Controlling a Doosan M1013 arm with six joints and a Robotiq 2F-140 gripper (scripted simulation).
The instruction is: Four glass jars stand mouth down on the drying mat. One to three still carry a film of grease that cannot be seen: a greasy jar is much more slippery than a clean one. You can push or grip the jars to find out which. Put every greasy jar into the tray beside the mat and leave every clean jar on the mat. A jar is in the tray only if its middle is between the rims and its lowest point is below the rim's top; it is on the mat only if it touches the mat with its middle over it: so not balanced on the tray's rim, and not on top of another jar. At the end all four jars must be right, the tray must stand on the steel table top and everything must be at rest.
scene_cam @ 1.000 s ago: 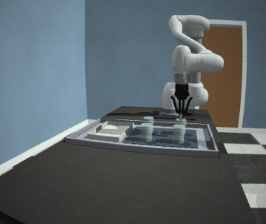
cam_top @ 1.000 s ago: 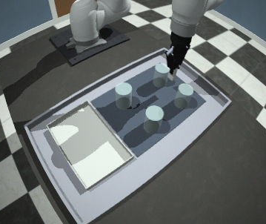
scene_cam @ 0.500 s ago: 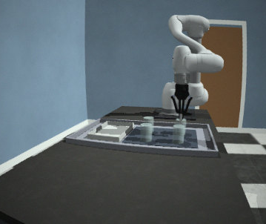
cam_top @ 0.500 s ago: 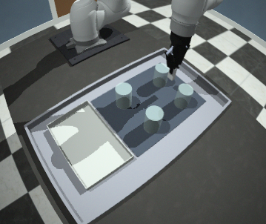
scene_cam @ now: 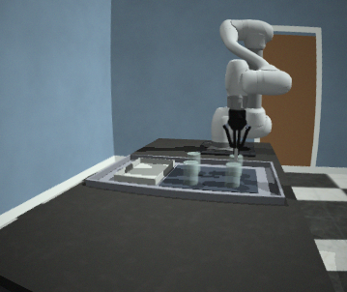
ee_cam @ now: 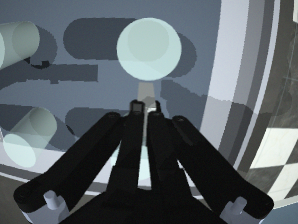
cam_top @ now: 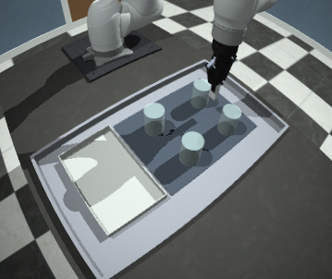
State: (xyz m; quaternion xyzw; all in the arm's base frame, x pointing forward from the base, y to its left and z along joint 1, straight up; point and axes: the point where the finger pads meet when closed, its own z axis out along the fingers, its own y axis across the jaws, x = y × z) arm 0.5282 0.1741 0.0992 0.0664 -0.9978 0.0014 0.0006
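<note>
Right now the drying mat is 110 mm below my hand, 100 mm to the right of it and 20 mm ahead of it. Round my hand: tray: 420 mm to the right, 100 mm below, 60 mm ahead; steel table top: 210 mm to the right, 110 mm below, 50 mm ahead.
</note>
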